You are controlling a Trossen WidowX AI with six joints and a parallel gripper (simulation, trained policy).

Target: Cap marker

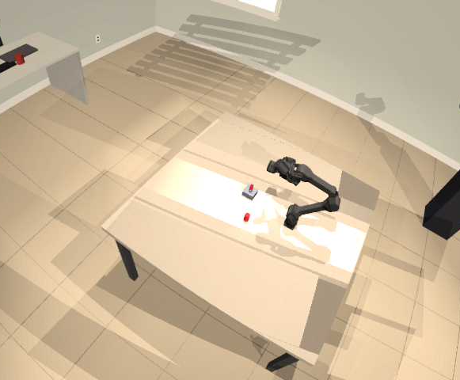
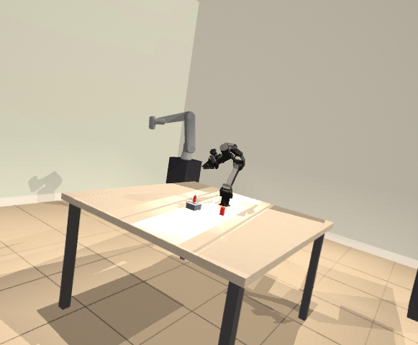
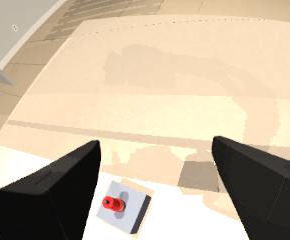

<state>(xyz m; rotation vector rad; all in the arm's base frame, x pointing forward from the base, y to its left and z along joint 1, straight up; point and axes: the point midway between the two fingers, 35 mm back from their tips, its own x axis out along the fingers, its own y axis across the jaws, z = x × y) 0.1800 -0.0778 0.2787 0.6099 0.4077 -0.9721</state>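
The red cap lies 23 cm to the left of my gripper tip, 23 cm below it and 3 cm ahead of it. Also, from my gripper tip: grey holder block: 24 cm below, 11 cm ahead, 5 cm to the left.
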